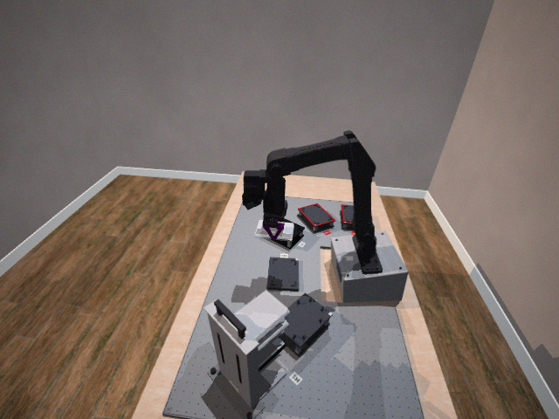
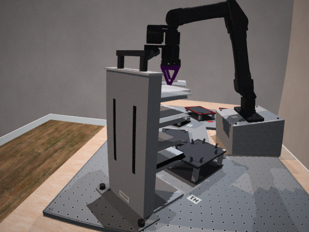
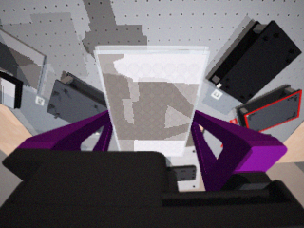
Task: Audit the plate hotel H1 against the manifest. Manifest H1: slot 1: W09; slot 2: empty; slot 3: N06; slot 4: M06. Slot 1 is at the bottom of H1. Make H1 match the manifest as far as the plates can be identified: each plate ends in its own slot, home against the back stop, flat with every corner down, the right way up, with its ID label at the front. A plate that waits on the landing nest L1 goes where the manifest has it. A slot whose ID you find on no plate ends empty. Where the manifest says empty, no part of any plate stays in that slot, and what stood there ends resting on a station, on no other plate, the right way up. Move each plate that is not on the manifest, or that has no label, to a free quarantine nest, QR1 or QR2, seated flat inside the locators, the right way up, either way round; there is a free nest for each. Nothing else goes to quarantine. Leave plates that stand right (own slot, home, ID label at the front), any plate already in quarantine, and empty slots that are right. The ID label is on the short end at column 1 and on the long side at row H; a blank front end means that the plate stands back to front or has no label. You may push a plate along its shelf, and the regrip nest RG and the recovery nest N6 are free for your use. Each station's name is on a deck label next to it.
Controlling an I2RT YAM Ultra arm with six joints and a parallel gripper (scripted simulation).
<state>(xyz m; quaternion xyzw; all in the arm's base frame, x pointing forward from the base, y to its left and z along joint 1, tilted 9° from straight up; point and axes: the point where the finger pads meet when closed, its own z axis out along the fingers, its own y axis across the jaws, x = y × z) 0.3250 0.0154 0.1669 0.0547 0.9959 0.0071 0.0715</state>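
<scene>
Right now the red-rimmed nest is 38 cm to the right of my hand, 21 cm below it and 20 cm behind it. From my hand the other things lie so: plate hotel H1: 41 cm to the left, 9 cm below, 9 cm ahead; then black raised nest: 26 cm to the right, 20 cm below, 3 cm behind; then dark plate: 36 cm to the left, 14 cm below, 3 cm ahead.
</scene>
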